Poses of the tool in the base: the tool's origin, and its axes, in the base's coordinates. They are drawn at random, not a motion.
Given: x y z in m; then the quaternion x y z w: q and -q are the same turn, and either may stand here.
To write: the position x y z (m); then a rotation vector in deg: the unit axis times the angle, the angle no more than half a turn. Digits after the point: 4 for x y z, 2 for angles.
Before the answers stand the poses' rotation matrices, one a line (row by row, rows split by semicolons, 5 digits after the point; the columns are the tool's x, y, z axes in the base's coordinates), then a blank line. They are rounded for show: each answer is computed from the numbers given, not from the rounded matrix.
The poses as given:
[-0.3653 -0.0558 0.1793 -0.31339 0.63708 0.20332 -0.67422]
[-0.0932 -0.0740 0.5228 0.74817 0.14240 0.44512 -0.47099]
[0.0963 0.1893 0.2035 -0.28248 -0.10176 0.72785 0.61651]
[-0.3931 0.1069 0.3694 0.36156 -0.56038 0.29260 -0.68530]
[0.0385 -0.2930 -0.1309 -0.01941 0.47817 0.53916 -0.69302]
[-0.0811 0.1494 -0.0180 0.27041 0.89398 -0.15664 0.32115]
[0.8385 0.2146 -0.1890 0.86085 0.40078 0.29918 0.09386]
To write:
0.10558 -0.12514 -0.98651; -0.67348 0.72089 -0.16353; 0.73163 0.68165 -0.00817
0.56318 0.63237 0.53191; -0.20622 -0.51578 0.83153; 0.80019 -0.57799 -0.16007
-0.08024 -0.83996 -0.53668; 0.95494 -0.21912 0.20017; -0.28573 -0.49644 0.81970
0.20072 -0.00418 0.97964; -0.80626 0.56732 0.16762; -0.55647 -0.82349 0.11050
-0.03869 0.72874 -0.68370; -0.76586 0.41786 0.48872; 0.64184 0.54253 0.54195
-0.64748 0.58409 0.48949; 0.38287 0.80468 -0.45375; -0.65892 -0.10638 -0.74465
0.49974 0.63386 0.59033; 0.74618 -0.66113 0.07821; 0.43986 0.40141 -0.80336

[-0.3653 -0.0558 0.1793 40.40 -82.13 -26.21]
[-0.0932 -0.0740 0.5228 -105.00 -19.98 -62.47]
[0.0963 0.1893 0.2035 -37.27 -13.43 96.03]
[-0.3931 0.1069 0.3694 -46.41 71.93 -37.56]
[0.0385 -0.2930 -0.1309 2.48 -61.19 -69.00]
[-0.0811 0.1494 -0.0180 40.70 134.55 -23.58]
[0.8385 0.2146 -0.1890 146.33 68.12 50.85]

